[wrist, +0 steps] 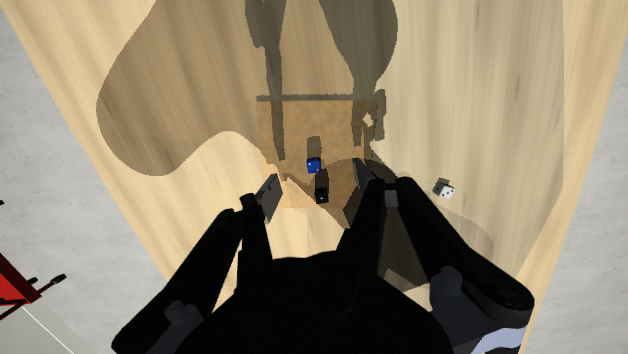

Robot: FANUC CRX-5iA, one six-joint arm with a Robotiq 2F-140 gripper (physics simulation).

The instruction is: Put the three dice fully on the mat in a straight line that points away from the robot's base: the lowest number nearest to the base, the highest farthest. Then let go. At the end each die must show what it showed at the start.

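Places are measured from the arm's base along level axes (x ahead, y left, z up), in millimetres.
Pixels of known places: gripper, between the fingertips: (315, 176).
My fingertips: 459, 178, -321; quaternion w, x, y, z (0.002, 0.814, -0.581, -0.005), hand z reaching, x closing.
For each thing: its top centre in the pictures, then the offset to it from my fingertips, as dx, dy, dz. Level surfaces: height alone.
- blue die, centre of its top: (313, 167) +10, +4, -5
- brown mat, centre of its top: (315, 160) +14, +2, -22
- black die, centre of its top: (321, 198) -30, -11, -6
- white die, centre of its top: (447, 193) -3, -169, -9
- wooden table, height of its surface: dz -26
A blue die (313, 165) lies on the brown mat (295, 117), with two light pips visible on its lit face. A black die (321, 195) with one light pip visible lies just below it in the view and slightly to the right, near the mat's lower edge; a small gap shows between them. A white die (444, 189) lies off the mat to the right, on the wooden table; its bright face shows what look like three dark pips. My gripper (315, 176) is open and empty above the mat's lower part. In the view the black die appears between its fingers.
The wooden table (200, 165) lies under the mat, with large shadows of the arm across both. Grey floor (55, 150) shows beyond the table's edges. A red object (14, 284) with dark bars stands at the lower left, off the table.
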